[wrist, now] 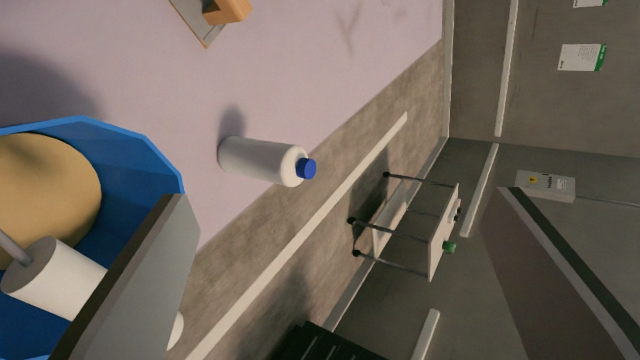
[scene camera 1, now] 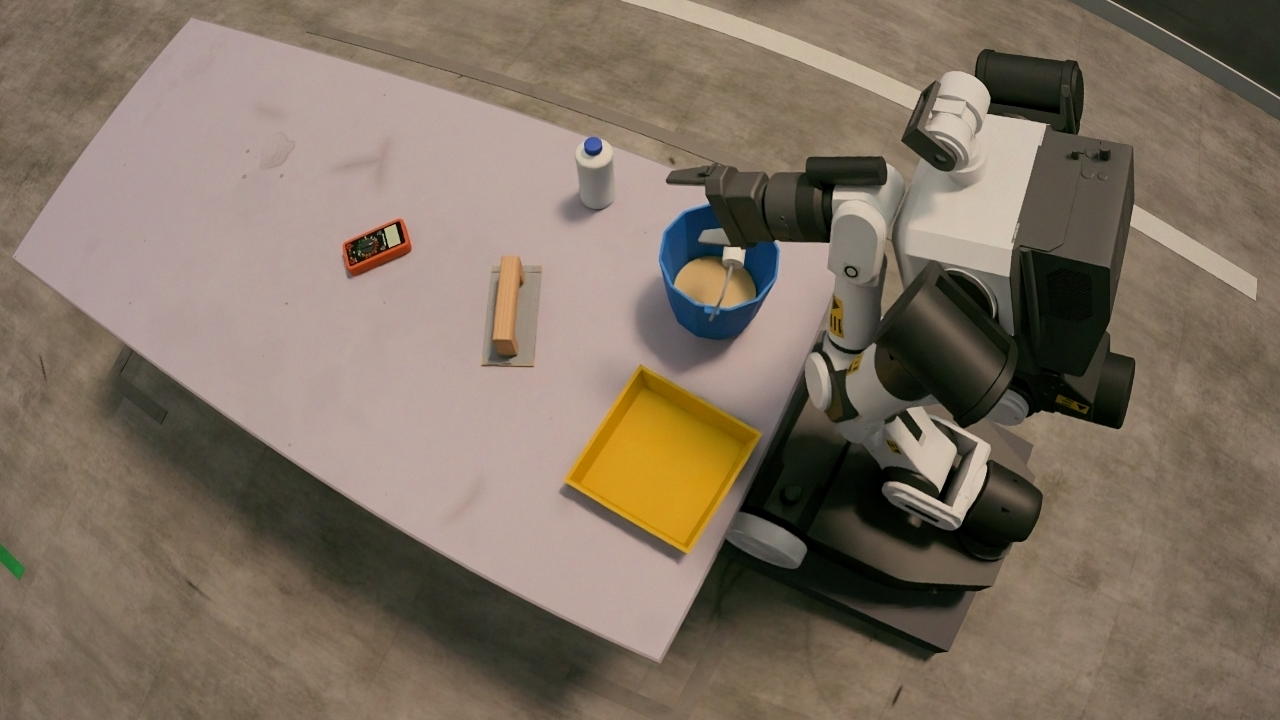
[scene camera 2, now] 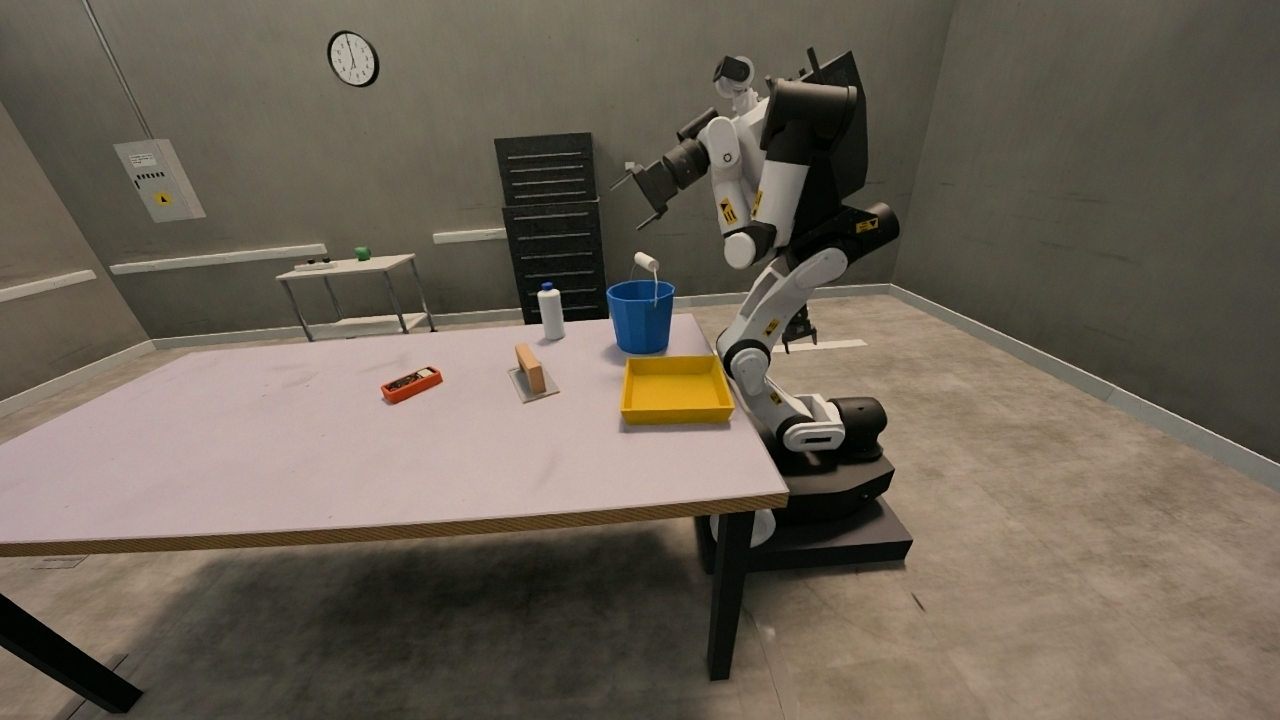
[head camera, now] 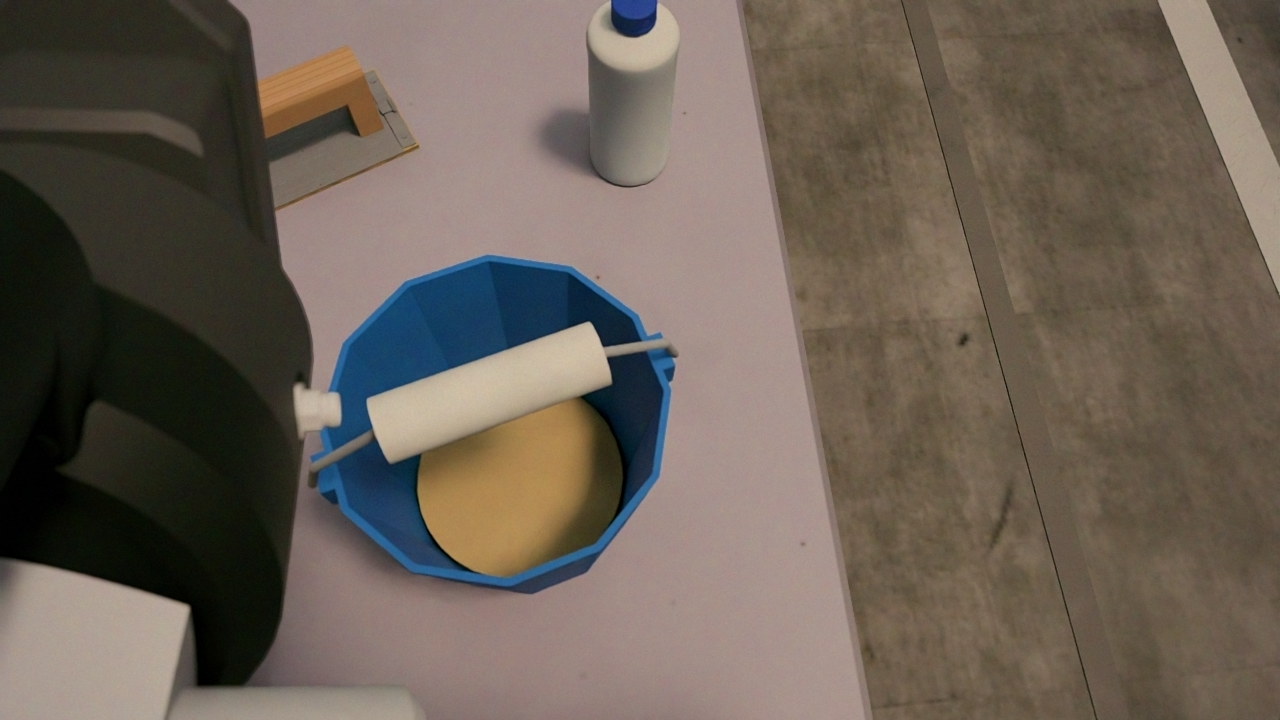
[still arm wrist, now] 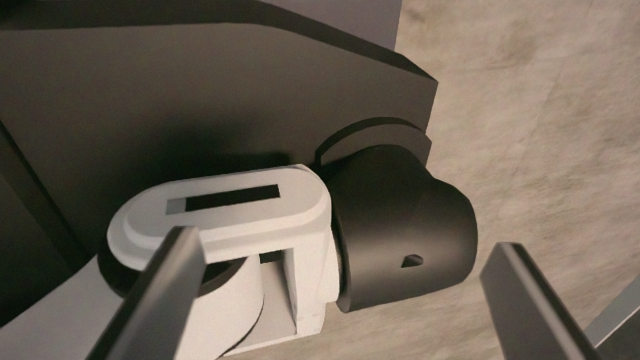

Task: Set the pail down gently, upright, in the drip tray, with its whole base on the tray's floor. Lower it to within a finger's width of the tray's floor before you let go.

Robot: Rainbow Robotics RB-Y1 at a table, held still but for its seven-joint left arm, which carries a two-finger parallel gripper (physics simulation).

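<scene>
The blue pail [head camera: 447, 308] [scene camera 1: 716, 324] [scene camera 2: 640, 317] [wrist: 135, 185] stands upright on the table, outside the drip tray, with a tan disc-like surface inside. Its white handle grip [head camera: 492, 389] [scene camera 1: 733, 257] [scene camera 2: 645, 262] [wrist: 55, 280] is raised above the rim on a grey wire bail. The yellow drip tray [scene camera 1: 662, 456] [scene camera 2: 677, 389] lies empty beside the pail, near the robot; it does not show in the head view. My gripper [scene camera 1: 687, 205] [scene camera 2: 625, 207] [wrist: 341, 195] is open and empty, tilted, well above the pail and the handle grip. Dark arm parts cover the left of the head view.
A white bottle [head camera: 630, 107] [scene camera 1: 595, 174] [scene camera 2: 551, 313] [wrist: 257, 160] with a blue cap stands near the pail. A wooden-handled trowel [head camera: 313, 89] [scene camera 1: 508, 308] [scene camera 2: 529, 368] [wrist: 227, 11] and an orange multimeter [scene camera 1: 376, 247] [scene camera 2: 411, 384] lie farther along the table [scene camera 1: 358, 402].
</scene>
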